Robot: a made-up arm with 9 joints. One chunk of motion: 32 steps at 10 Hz.
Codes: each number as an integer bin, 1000 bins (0 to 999) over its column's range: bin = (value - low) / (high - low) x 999, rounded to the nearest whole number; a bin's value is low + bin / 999 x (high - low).
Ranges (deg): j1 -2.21..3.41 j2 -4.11..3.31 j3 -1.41..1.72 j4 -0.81..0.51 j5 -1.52..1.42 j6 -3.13..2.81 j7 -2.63..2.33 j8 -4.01..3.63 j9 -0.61..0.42
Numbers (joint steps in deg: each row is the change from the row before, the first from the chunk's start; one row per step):
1: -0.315 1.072 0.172 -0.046 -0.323 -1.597 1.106 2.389 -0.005
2: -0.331 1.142 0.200 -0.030 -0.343 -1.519 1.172 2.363 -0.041
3: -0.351 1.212 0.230 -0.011 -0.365 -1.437 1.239 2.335 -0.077
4: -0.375 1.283 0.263 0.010 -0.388 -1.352 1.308 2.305 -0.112
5: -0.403 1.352 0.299 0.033 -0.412 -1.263 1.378 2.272 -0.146
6: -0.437 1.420 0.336 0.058 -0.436 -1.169 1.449 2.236 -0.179
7: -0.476 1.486 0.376 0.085 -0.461 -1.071 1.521 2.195 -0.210
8: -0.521 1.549 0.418 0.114 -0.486 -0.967 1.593 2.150 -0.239
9: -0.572 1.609 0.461 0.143 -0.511 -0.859 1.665 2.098 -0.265
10: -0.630 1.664 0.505 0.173 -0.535 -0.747 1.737 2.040 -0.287
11: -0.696 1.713 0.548 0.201 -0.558 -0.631 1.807 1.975 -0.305
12: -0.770 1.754 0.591 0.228 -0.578 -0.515 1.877 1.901 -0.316
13: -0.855 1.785 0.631 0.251 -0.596 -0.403 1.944 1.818 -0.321
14: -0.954 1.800 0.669 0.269 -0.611 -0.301 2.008 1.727 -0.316
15: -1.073 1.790 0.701 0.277 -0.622 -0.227 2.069 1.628 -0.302
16: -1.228 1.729 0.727 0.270 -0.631 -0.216 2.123 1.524 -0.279
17: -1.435 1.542 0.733 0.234 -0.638 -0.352 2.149 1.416 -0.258
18: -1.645 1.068 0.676 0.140 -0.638 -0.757 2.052 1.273 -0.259
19: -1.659 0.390 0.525 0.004 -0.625 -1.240 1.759 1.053 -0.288
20: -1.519 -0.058 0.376 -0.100 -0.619 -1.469 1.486 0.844 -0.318
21: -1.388 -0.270 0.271 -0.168 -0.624 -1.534 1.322 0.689 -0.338
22: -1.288 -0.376 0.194 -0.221 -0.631 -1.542 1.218 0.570 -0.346
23: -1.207 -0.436 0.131 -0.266 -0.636 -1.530 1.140 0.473 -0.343
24: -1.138 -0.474 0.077 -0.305 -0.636 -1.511 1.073 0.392 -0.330
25: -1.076 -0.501 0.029 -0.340 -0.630 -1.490 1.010 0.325 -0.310
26: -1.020 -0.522 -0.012 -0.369 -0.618 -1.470 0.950 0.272 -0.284
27: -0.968 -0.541 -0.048 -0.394 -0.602 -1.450 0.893 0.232 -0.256
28: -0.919 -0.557 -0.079 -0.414 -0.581 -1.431 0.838 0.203 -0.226
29: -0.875 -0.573 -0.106 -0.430 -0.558 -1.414 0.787 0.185 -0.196
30: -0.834 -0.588 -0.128 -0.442 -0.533 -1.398 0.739 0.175 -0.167
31: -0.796 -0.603 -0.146 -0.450 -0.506 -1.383 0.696 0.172 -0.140
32: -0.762 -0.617 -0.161 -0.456 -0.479 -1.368 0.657 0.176 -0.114
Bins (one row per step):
1: 337 698 505 578 407 258 752 837 587
2: 334 707 514 590 400 271 766 833 552
3: 330 717 523 605 392 285 779 830 517
4: 326 726 534 621 385 299 793 826 483
5: 321 735 545 638 376 314 807 821 450
6: 315 745 557 657 368 330 822 817 418
7: 308 753 570 677 360 346 836 811 388
8: 300 762 583 699 351 364 851 805 360
9: 291 770 597 721 343 382 865 799 335
10: 281 777 611 744 335 401 880 791 313
11: 269 784 625 765 327 420 894 783 296
12: 256 790 639 786 320 440 908 773 285
13: 241 794 651 803 314 459 921 762 280
14: 223 796 664 817 309 476 934 750 285
15: 202 794 674 823 305 488 946 737 299
16: 175 786 682 817 302 490 957 724 321
17: 138 761 684 790 300 467 963 709 341
18: 100 697 666 719 300 399 943 691 340
19: 98 606 618 616 304 318 884 662 312
20: 123 546 570 537 306 279 829 635 283
21: 146 517 537 486 304 268 796 614 264
22: 164 503 512 446 302 267 775 599 256
23: 178 495 492 412 300 269 759 586 259
24: 191 490 475 382 300 272 746 576 272
25: 202 486 459 356 302 276 733 567 291
26: 212 483 446 334 306 279 721 560 316
27: 221 481 435 315 312 283 710 555 343
28: 229 478 425 300 319 286 698 551 372
29: 237 476 416 288 327 289 688 549 402
30: 245 474 409 279 335 291 679 547 430
31: 251 472 403 272 345 294 670 547 456
32: 257 470 399 268 354 296 662 547 481

